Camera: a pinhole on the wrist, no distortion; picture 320 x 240 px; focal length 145.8 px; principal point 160.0 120.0 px. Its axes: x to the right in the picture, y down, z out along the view. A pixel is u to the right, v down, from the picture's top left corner.
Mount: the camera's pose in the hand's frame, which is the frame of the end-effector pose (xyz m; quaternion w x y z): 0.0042 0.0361 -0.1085 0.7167 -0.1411 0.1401 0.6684
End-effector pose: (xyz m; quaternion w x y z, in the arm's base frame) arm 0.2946 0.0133 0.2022 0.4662 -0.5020 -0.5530 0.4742
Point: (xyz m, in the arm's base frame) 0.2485 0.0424 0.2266
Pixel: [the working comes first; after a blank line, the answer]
In the camera's frame: -0.1154 -0.0351 0.1133

11.5 74.9
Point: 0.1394 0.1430 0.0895
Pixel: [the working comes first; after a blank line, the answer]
In the camera's frame: -0.0367 -0.1296 0.2735

140.4 50.9
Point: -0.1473 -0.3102 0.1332
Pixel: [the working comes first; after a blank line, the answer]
In the camera's frame: -0.2734 0.2910 0.5113

82.0 203.0
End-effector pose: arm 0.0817 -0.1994 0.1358 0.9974 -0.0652 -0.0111 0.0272
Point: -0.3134 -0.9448 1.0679
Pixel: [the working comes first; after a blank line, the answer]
In the camera's frame: -1.2006 0.3494 0.5253

outside the picture
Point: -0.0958 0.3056 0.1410
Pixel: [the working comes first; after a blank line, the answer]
In the camera's frame: 0.3523 0.1815 0.3513

306.2 195.3
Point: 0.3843 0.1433 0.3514
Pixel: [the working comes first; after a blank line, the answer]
In the camera's frame: 0.1198 -0.3083 0.4353

200.1 16.7
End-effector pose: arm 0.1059 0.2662 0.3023 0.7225 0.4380 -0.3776 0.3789
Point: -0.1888 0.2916 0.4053
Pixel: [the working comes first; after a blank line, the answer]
In the camera's frame: 0.1718 0.0493 0.2714

252.3 146.5
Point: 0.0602 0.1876 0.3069
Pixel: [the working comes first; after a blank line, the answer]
In the camera's frame: -0.0958 0.0324 0.1685

77.1 148.1
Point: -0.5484 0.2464 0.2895
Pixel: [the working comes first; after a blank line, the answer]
In the camera's frame: 0.3624 0.3301 0.4434

279.1 228.5
